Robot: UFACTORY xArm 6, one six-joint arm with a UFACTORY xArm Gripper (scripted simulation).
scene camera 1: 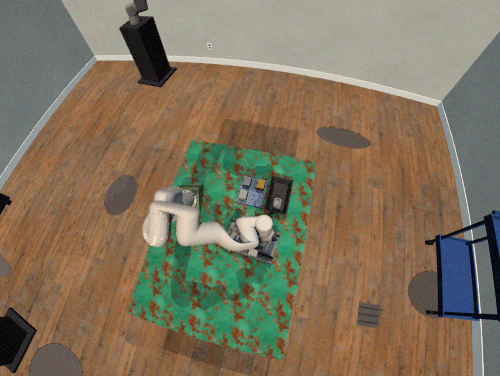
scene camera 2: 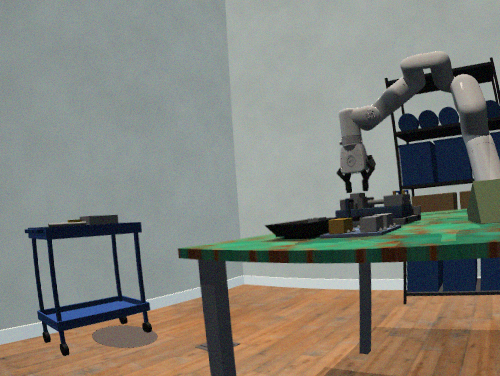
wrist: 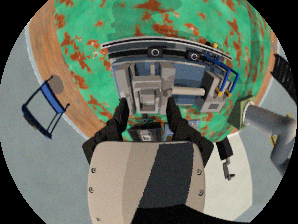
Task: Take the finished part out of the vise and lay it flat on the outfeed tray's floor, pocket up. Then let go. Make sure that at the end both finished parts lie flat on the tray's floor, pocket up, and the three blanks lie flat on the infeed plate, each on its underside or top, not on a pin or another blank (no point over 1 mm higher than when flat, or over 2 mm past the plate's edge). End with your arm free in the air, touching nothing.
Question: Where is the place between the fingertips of my gripper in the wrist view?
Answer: At 147, 104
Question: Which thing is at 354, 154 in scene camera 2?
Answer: My gripper.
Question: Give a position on a finished part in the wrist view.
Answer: At 147, 89
